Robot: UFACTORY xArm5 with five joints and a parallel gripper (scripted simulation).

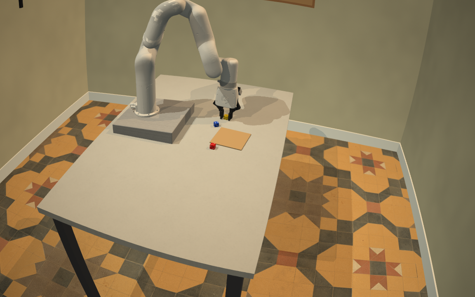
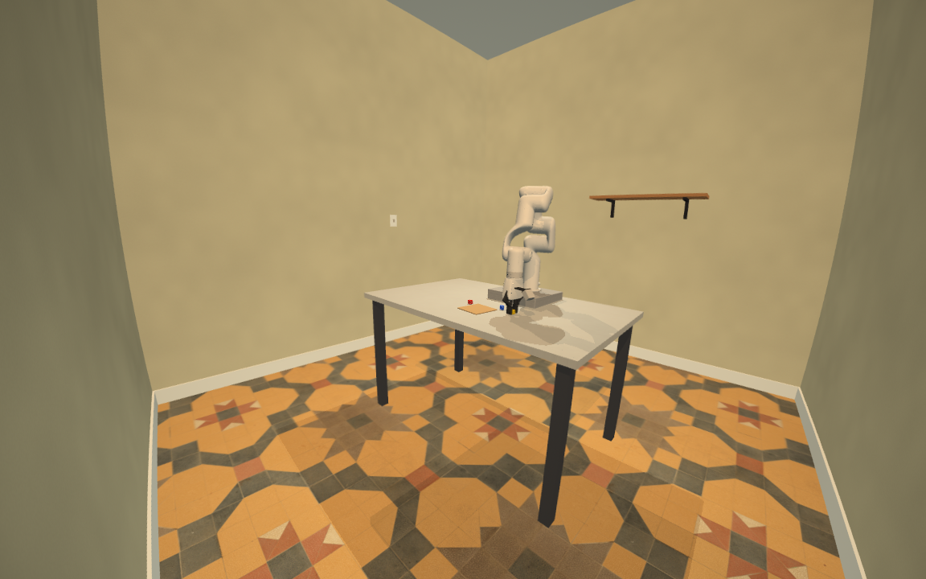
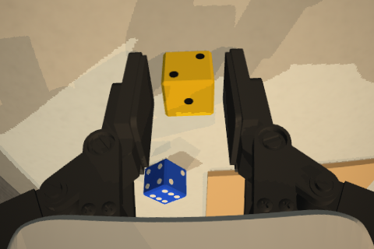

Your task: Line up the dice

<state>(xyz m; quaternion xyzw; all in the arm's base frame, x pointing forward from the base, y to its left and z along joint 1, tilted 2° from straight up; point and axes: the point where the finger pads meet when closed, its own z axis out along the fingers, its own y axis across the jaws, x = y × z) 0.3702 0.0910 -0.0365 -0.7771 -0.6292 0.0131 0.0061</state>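
The yellow die lies 1 cm below my hand. From my hand the other things lie so: red die: 2 cm behind, 26 cm to the right, 1 cm below; then blue die: 3 cm behind, 8 cm to the right, 1 cm below; then mat: 4 cm ahead, 17 cm to the right, 2 cm below.
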